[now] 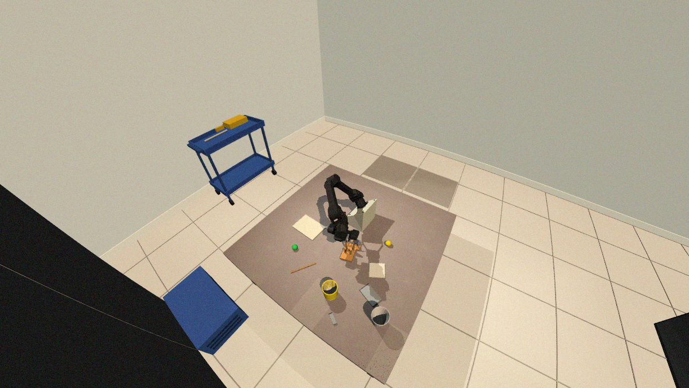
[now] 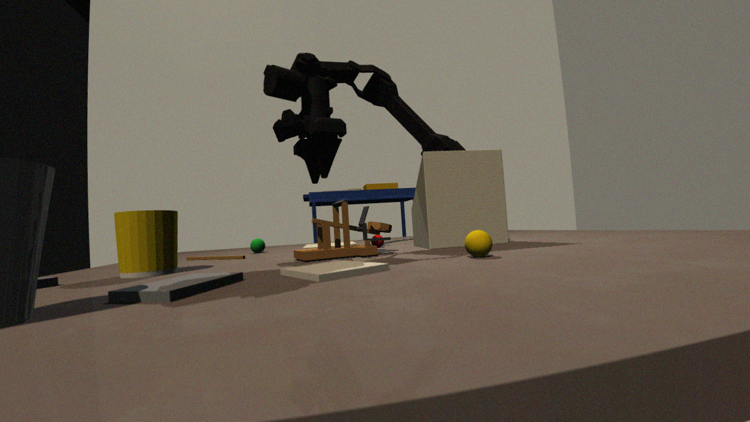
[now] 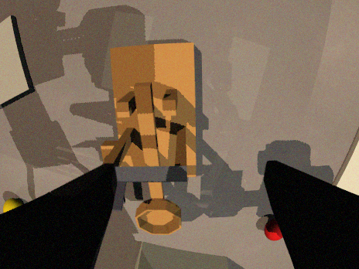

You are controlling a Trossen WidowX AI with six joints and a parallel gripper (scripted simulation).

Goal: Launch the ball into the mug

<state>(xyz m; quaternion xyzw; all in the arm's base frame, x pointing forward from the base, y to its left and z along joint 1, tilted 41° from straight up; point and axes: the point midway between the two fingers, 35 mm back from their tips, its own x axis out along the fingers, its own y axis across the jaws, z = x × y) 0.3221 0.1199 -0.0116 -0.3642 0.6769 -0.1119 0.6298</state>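
Right now my gripper tip is 12 cm past the red ball, 18 cm to the left of it and 14 cm above it. The rest, counted from my gripper tip: thin wooden stick (26 cm ahead, 12 cm to the right, 15 cm below); then yellow mug (27 cm ahead, 13 cm to the left, 12 cm below); then wooden catapult (6 cm behind, 2 cm to the left, 10 cm below).
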